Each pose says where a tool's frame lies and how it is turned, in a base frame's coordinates. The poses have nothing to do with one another.
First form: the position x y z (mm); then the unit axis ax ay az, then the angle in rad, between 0 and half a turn.
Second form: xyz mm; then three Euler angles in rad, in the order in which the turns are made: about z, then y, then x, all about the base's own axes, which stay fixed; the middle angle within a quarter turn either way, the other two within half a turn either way. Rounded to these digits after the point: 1 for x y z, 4 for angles.
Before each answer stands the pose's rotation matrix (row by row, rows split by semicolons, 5 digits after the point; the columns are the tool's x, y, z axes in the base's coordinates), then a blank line. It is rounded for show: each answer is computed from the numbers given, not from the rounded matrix.
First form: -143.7 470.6 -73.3 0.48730 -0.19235 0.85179 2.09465
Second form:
-0.14398 -0.87818 0.45615; 0.59694 -0.44472 -0.66775; 0.78926 0.17615 0.58825

-143.7 470.6 -73.3 1.7333 0.4737 0.8486
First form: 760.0 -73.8 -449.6 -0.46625 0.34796 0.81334 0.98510
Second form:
0.65000 -0.75034 0.12037; 0.60523 0.60693 0.51511; -0.45956 -0.26197 0.84863

760.0 -73.8 -449.6 0.8569 0.1207 -0.5455
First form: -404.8 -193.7 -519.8 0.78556 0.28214 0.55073 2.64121
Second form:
0.28114 0.15188 0.94757; 0.68032 -0.72795 -0.08517; 0.67685 0.66859 -0.30798

-404.8 -193.7 -519.8 -0.4953 1.2455 2.8718
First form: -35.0 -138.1 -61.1 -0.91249 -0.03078 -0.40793 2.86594
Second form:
0.67161 0.16614 0.72204; -0.05592 -0.96039 0.27300; 0.73879 -0.22372 -0.63571

-35.0 -138.1 -61.1 -0.2425 0.8067 -2.7360
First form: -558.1 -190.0 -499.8 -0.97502 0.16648 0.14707 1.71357
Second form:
0.94363 -0.33099 0.00099; -0.03984 -0.11063 0.99306; -0.32858 -0.93713 -0.11758

-558.1 -190.0 -499.8 0.3374 0.0010 -1.6887
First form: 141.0 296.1 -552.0 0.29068 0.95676 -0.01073 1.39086
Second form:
0.24834 0.23890 0.93875; 0.21778 0.93053 -0.29442; -0.94387 0.27756 0.17906

141.0 296.1 -552.0 -0.7660 1.2190 1.0244
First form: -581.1 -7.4 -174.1 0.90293 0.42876 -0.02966 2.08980
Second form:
0.72366 0.60492 0.33223; 0.55342 -0.22099 -0.80305; -0.41236 0.76500 -0.49470

-581.1 -7.4 -174.1 -0.6963 0.3387 2.1229
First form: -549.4 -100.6 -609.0 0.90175 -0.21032 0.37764 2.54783
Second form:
0.65829 -0.55813 0.50512; -0.13557 -0.74794 -0.64977; 0.74046 0.35926 -0.56803

-549.4 -100.6 -609.0 0.7032 0.5295 2.2892
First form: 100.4 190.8 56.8 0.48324 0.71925 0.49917 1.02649
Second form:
0.63042 -0.25944 0.73161; 0.59462 0.76726 -0.24029; -0.49900 0.58652 0.63797

100.4 190.8 56.8 0.3904 0.8207 0.3602
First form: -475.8 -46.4 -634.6 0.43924 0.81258 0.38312 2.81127
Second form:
-0.57050 0.57028 0.59102; 0.81880 0.33894 0.46333; 0.06391 0.74827 -0.66031

-475.8 -46.4 -634.6 -2.3564 0.6323 -2.5297
